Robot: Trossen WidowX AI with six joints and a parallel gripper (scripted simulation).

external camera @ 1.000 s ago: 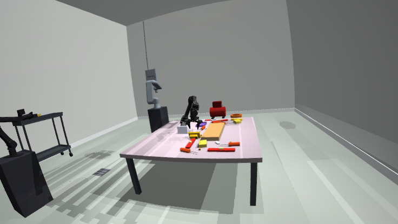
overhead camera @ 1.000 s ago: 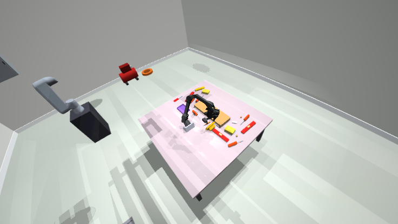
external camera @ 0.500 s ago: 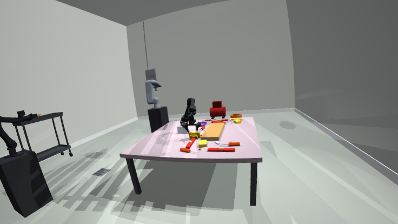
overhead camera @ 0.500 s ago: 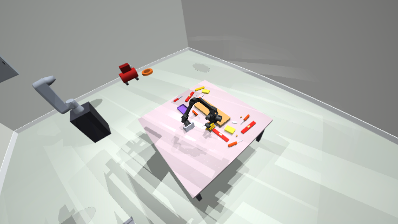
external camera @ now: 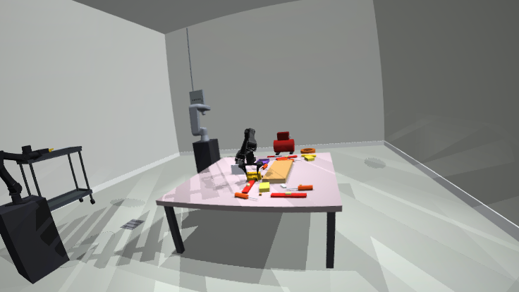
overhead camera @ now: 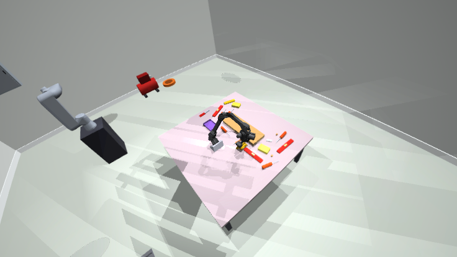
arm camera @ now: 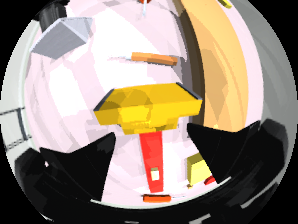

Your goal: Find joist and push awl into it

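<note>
My gripper tip is 4 cm above the yellow stud finder, 1 cm to the right of it and 1 cm short of it. From my gripper tip the other things lie so: orange-handled awl 11 cm to the left, 5 cm below, 2 cm behind; then purple tray 54 cm to the left, 8 cm behind, 5 cm below.
</note>
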